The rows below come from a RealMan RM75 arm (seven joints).
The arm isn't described. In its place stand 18 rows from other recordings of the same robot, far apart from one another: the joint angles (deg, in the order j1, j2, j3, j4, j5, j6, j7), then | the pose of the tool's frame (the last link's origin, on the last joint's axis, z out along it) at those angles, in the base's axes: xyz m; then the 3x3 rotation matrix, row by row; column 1 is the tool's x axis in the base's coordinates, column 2 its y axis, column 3 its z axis.
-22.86, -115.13, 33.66, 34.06, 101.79, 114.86, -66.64 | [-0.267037 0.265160 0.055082], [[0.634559 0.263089 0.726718], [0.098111 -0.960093 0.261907], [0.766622 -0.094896 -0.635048]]
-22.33, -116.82, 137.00, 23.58, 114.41, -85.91, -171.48 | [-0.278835 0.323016 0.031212], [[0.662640 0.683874 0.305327], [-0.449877 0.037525 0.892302], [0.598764 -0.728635 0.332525]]
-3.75, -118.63, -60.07, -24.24, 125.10, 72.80, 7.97 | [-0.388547 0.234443 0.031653], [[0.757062 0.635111 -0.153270], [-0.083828 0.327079 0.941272], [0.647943 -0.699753 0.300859]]
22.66, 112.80, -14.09, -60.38, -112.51, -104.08, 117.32 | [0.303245 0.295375 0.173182], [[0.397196 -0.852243 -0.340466], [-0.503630 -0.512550 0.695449], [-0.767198 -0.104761 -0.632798]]
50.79, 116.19, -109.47, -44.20, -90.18, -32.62, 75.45 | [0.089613 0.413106 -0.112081], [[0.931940 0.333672 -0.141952], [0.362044 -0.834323 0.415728], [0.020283 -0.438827 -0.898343]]
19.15, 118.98, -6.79, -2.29, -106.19, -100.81, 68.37 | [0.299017 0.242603 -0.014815], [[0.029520 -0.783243 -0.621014], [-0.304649 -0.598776 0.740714], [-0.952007 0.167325 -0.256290]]
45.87, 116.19, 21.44, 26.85, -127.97, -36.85, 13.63 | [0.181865 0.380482 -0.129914], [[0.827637 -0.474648 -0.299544], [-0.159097 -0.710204 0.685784], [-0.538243 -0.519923 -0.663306]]
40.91, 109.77, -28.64, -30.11, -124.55, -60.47, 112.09 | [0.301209 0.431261 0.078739], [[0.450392 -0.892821 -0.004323], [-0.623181 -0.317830 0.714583], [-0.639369 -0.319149 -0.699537]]
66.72, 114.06, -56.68, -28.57, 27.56, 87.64, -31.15 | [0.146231 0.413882 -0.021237], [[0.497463 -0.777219 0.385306], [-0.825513 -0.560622 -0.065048], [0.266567 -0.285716 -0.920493]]
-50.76, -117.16, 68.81, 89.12, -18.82, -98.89, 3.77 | [-0.081591 0.399774 0.082496], [[0.590540 0.667040 -0.454225], [0.791058 -0.367117 0.489338], [0.159654 -0.648292 -0.744465]]
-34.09, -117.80, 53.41, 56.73, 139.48, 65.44, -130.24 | [-0.264562 0.406096 0.042969], [[0.646502 0.731454 -0.216815], [0.703171 -0.461062 0.541270], [0.295949 -0.502391 -0.812415]]
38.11, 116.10, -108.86, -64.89, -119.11, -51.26, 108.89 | [0.120285 0.352979 -0.105470], [[0.984879 0.162198 0.060864], [0.141702 -0.956340 0.255606], [0.099666 -0.243117 -0.964863]]
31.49, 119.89, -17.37, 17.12, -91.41, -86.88, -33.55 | [0.235657 0.281600 -0.083365], [[0.799226 0.001241 -0.601030], [0.553511 -0.391236 0.735228], [-0.234232 -0.920290 -0.313372]]
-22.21, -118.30, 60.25, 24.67, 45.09, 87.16, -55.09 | [-0.256864 0.330991 0.047728], [[0.343950 0.649162 0.678445], [-0.151724 -0.674611 0.722413], [0.926649 -0.351410 -0.133539]]
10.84, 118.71, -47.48, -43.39, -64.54, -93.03, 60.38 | [0.282141 0.281413 0.092384], [[0.537900 -0.517387 -0.665563], [0.208915 -0.683068 0.699838], [-0.816712 -0.515489 -0.259332]]
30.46, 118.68, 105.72, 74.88, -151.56, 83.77, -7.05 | [0.223951 0.359709 0.017476], [[0.320559 -0.832244 0.452341], [-0.937485 -0.210431 0.277200], [-0.135511 -0.512922 -0.847672]]
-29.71, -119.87, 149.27, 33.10, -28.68, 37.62, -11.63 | [-0.205906 0.301368 -0.162598], [[0.831614 0.445659 0.331370], [0.164660 -0.767719 0.619269], [0.530382 -0.460429 -0.711828]]
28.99, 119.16, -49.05, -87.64, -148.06, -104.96, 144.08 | [0.229459 0.327192 0.102328], [[0.534249 -0.784040 0.316005], [-0.839595 -0.448696 0.306189], [-0.098274 -0.428897 -0.897992]]
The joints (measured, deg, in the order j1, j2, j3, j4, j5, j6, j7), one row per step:
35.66 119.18 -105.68 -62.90 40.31 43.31 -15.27
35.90 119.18 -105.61 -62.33 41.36 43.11 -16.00
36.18 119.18 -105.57 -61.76 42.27 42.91 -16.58
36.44 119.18 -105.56 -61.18 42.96 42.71 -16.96
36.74 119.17 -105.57 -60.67 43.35 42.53 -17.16
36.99 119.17 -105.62 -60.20 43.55 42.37 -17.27
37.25 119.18 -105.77 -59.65 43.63 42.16 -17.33
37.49 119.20 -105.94 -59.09 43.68 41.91 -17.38
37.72 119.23 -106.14 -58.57 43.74 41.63 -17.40
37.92 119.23 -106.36 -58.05 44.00 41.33 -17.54
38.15 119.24 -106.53 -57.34 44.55 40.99 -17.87
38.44 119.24 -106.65 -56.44 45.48 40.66 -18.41
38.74 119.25 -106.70 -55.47 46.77 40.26 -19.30
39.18 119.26 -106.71 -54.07 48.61 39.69 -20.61
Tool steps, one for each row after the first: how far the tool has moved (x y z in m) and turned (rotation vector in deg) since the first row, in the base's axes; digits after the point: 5 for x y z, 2 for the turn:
-0.00015 0.00016 -0.00109 -0.34 0.40 -0.02
-0.00039 0.00046 -0.00214 -0.63 0.75 -0.05
-0.00015 0.00080 -0.00313 -0.83 0.97 -0.17
-0.00007 0.00144 -0.00383 -0.94 1.03 -0.22
0.00035 0.00192 -0.00456 -1.01 0.96 -0.27
0.00120 0.00225 -0.00562 -1.10 0.75 -0.31
0.00217 0.00253 -0.00676 -1.16 0.52 -0.34
0.00290 0.00273 -0.00797 -1.22 0.34 -0.34
0.00368 0.00280 -0.00917 -1.32 0.25 -0.35
0.00484 0.00284 -0.01060 -1.49 0.27 -0.47
0.00624 0.00285 -0.01221 -1.78 0.44 -0.71
0.00735 0.00293 -0.01386 -2.11 0.79 -0.87
0.00898 0.00331 -0.01590 -2.49 1.29 -1.12

